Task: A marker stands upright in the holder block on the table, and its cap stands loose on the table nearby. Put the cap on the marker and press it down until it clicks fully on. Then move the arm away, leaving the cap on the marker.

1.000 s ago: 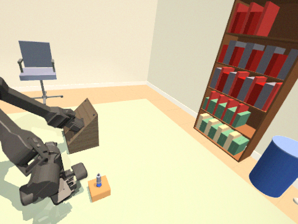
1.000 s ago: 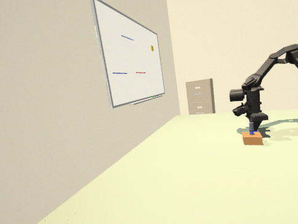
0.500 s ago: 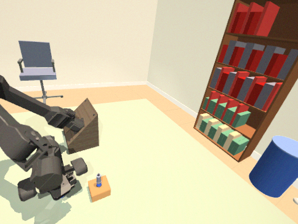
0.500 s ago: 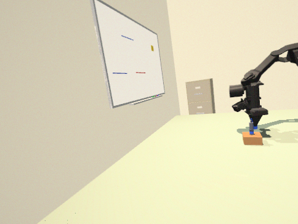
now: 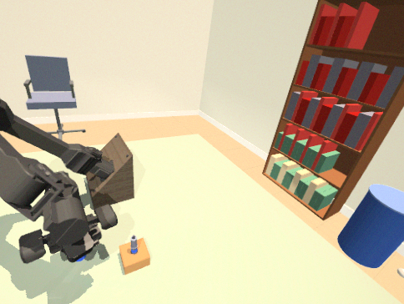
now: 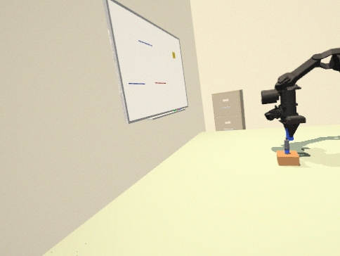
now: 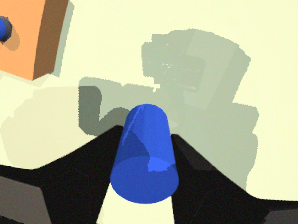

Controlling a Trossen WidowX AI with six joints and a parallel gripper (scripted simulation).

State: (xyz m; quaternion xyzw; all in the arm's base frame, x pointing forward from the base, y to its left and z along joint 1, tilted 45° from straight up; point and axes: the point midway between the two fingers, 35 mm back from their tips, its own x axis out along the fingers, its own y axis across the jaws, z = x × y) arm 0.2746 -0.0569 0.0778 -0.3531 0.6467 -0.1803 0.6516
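The holder block is 20 mm ahead of my gripper tip, 130 mm to the left of it and 50 mm below it. Round my gripper tip: blue cap (10 mm above).
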